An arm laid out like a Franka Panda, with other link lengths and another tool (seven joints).
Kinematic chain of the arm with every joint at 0, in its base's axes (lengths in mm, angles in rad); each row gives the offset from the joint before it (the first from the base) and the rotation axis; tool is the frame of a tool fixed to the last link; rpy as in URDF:
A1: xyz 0 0 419.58 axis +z
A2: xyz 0 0 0 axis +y
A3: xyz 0 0 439.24 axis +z
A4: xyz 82.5 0 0 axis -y
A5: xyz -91.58 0 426.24 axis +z
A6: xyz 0 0 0 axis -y
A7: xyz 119.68 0 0 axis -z
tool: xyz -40 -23 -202.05 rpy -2.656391 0 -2.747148
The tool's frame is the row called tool.
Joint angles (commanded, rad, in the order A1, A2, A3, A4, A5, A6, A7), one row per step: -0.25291, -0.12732, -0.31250, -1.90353, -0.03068, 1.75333, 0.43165; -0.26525, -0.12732, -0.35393, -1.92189, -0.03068, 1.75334, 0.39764; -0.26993, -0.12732, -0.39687, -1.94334, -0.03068, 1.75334, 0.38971; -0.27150, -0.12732, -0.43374, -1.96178, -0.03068, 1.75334, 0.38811; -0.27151, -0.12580, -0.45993, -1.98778, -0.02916, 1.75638, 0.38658; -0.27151, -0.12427, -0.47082, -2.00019, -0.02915, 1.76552, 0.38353; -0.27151, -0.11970, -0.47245, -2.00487, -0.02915, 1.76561, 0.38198; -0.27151, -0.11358, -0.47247, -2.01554, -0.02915, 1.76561, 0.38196; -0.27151, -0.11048, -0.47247, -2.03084, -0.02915, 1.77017, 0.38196
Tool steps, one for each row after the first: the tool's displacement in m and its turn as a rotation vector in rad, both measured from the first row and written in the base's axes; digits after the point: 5 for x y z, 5 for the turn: -0.02070, -0.02312, -0.01024, 0.01617, 0.01283, -0.01869; -0.04041, -0.04077, -0.02206, 0.03463, 0.02804, -0.05705; -0.05698, -0.05369, -0.03221, 0.05098, 0.04082, -0.09265; -0.06984, -0.05981, -0.04620, 0.07054, 0.05793, -0.11624; -0.07430, -0.06317, -0.05277, 0.07475, 0.06107, -0.12357; -0.07491, -0.06319, -0.05712, 0.07890, 0.06892, -0.12355; -0.07575, -0.06139, -0.06496, 0.08686, 0.08322, -0.12323; -0.07734, -0.05910, -0.07339, 0.09426, 0.09459, -0.12271
